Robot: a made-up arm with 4 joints.
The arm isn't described. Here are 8 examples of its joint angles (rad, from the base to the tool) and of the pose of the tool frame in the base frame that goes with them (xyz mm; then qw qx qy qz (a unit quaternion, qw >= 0)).
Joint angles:
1: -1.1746 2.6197 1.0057 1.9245
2: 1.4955 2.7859 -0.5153 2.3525
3: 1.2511 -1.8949 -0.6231 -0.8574
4: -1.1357 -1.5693 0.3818 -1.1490
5: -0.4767 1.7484 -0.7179 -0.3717
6: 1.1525 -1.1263 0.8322 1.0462
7: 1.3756 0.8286 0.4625 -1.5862
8: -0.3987 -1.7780 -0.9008 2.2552
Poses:
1: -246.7 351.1 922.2 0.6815 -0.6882 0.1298 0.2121
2: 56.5 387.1 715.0 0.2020 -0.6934 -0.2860 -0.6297
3: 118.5 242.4 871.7 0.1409 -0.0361 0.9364 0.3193
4: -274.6 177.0 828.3 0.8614 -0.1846 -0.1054 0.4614
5: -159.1 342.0 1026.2 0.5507 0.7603 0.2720 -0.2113
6: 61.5 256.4 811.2 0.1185 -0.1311 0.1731 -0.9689
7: 71.4 320.3 618.8 0.2746 -0.3928 -0.2366 -0.8452
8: -212.7 296.1 916.9 0.5665 0.1525 -0.5237 -0.6177
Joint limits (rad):
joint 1: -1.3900..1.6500
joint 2: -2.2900..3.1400
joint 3: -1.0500..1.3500
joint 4: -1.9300..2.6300
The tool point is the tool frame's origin. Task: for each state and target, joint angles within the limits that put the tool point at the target. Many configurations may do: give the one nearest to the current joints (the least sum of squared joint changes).
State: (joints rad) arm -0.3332 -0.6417 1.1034 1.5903
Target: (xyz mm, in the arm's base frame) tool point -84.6 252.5 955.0
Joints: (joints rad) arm -0.2499 -0.2039 1.2260 0.9276
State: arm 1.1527 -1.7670 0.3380 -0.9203
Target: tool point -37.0 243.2 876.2
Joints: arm 1.0427 -2.2141 0.8920 -1.0602
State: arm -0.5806 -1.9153 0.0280 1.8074
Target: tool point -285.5 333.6 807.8
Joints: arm -1.2683 -2.1559 0.2000 2.2011
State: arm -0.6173 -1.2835 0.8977 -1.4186
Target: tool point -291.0 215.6 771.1
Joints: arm -1.1827 -1.8488 0.4062 -1.6727
